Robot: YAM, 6 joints.
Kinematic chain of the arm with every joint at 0, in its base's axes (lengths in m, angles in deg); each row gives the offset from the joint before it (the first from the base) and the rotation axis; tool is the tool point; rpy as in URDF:
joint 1: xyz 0 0 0.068 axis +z
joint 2: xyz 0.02 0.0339 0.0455 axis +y
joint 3: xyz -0.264 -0.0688 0 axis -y
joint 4: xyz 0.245 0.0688 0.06 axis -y
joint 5: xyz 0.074 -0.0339 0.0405 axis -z
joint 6: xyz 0.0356 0 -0.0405 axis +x
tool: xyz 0 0 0 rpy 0 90 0
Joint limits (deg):
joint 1: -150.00..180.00
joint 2: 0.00..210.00
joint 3: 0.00..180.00
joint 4: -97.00..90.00
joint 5: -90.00..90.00
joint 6: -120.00..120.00
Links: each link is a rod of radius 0.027 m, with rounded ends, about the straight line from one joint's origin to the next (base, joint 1, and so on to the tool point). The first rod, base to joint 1, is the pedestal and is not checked.
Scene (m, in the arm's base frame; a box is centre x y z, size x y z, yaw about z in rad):
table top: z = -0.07
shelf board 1: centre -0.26 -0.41 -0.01 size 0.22 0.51 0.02 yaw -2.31
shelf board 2: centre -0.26 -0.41 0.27 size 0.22 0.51 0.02 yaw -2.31
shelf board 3: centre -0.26 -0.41 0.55 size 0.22 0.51 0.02 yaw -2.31
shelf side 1: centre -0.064 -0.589 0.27 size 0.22 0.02 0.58 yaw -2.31
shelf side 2: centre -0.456 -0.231 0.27 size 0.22 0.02 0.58 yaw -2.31
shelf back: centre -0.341 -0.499 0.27 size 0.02 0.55 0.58 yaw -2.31
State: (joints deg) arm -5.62 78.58 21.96 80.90 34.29 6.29
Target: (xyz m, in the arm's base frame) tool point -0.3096 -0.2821 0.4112
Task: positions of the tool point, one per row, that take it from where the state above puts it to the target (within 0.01 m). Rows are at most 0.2 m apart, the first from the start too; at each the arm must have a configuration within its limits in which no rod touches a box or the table.
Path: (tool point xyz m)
1: 0.2256 -0.0121 0.3568
2: 0.1512 0.0056 0.4611
3: 0.0333 -0.0099 0.5329
4: -0.1030 -0.0682 0.5536
5: -0.2267 -0.1651 0.5129
6: -0.3096 -0.2821 0.4112

